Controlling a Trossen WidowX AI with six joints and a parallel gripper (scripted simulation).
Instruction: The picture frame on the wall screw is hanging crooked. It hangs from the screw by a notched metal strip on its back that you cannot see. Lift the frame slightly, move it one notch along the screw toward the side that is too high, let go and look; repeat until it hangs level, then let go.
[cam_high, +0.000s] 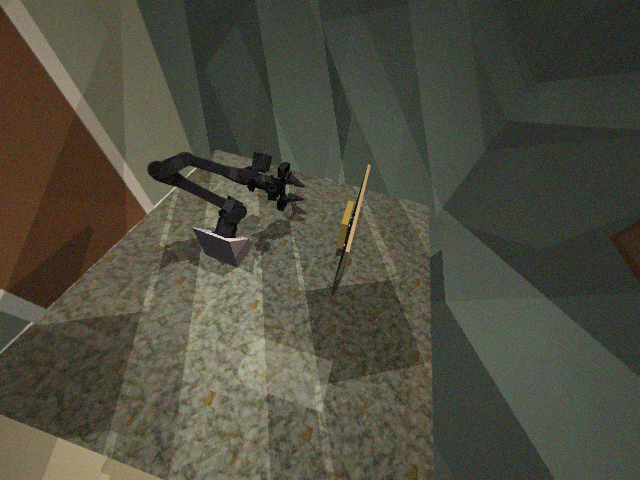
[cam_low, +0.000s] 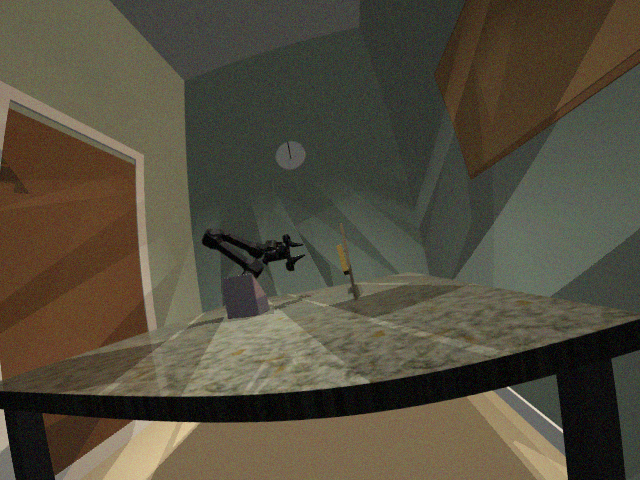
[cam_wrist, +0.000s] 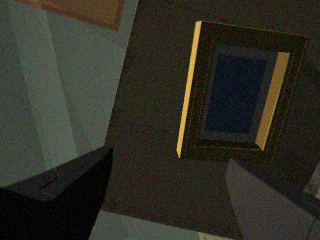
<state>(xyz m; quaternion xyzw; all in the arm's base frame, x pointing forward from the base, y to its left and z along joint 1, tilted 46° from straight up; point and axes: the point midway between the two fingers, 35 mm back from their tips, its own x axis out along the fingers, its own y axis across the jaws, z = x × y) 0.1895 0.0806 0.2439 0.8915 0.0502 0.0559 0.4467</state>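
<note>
Now: gripper tip 190 mm short of the picture frame, 90 mm above it and 10 mm to the right of it. Round my gripper tip: thin upright wall panel: 200 mm ahead, 100 mm below, 10 mm to the left.
</note>
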